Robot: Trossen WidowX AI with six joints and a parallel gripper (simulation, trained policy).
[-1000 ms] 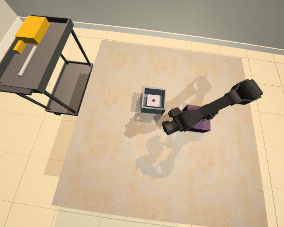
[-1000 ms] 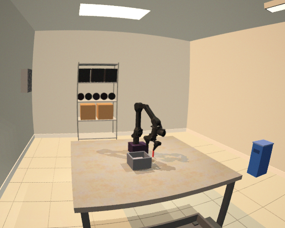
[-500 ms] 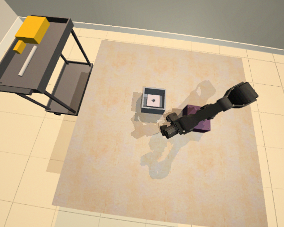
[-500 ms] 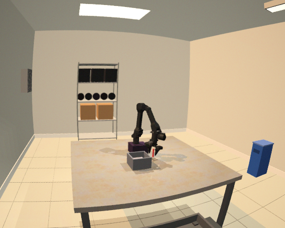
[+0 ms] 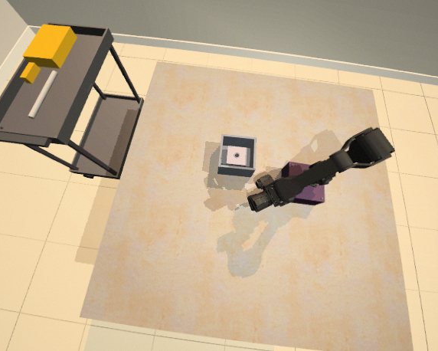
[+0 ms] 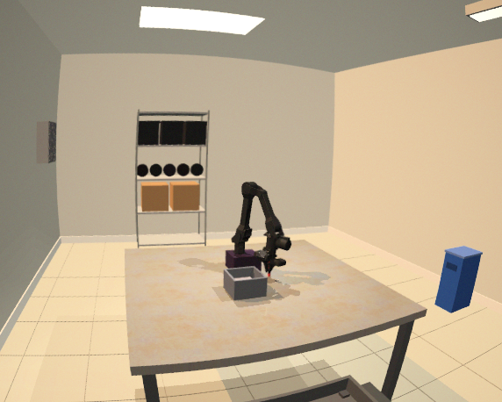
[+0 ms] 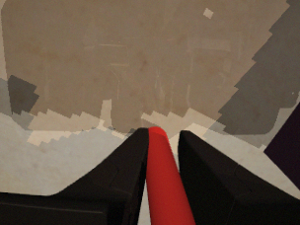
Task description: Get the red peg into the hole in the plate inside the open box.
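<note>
Right now my gripper tip is 180 mm short of the grey box and 160 mm to the left of it. Also, from my gripper tip: red peg: 20 mm above, 10 mm to the left, 10 mm behind.
</note>
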